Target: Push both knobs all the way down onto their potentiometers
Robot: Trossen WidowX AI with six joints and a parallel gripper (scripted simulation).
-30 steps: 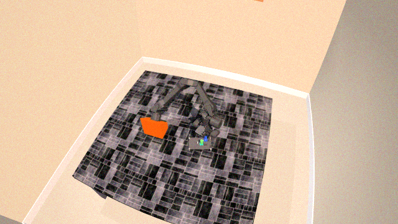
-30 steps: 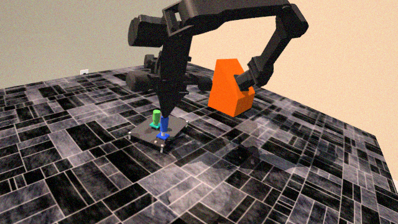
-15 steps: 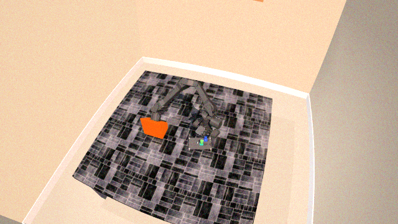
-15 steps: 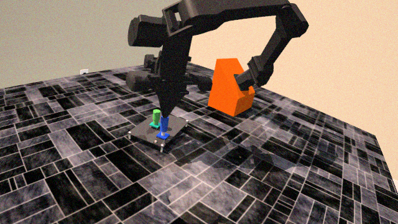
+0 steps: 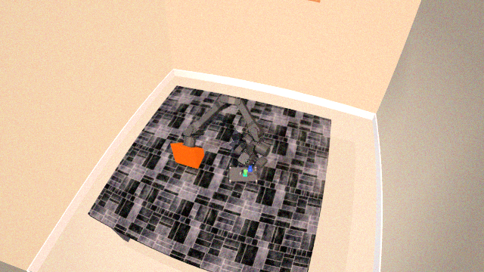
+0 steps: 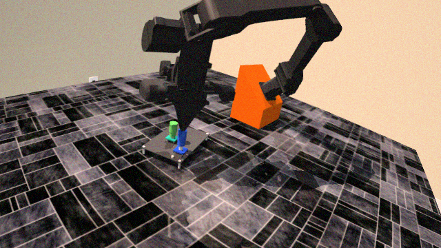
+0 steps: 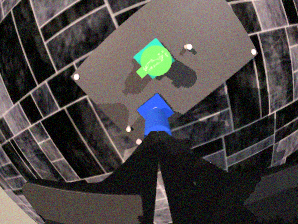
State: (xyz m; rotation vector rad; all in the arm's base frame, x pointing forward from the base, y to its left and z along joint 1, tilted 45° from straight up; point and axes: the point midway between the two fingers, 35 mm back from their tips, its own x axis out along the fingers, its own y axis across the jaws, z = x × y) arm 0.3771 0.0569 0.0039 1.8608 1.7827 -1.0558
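Now: the blue knob 2 cm below my gripper tip. The rest, counted from my gripper tip: green knob: 4 cm to the right, 2 cm below, 1 cm behind.
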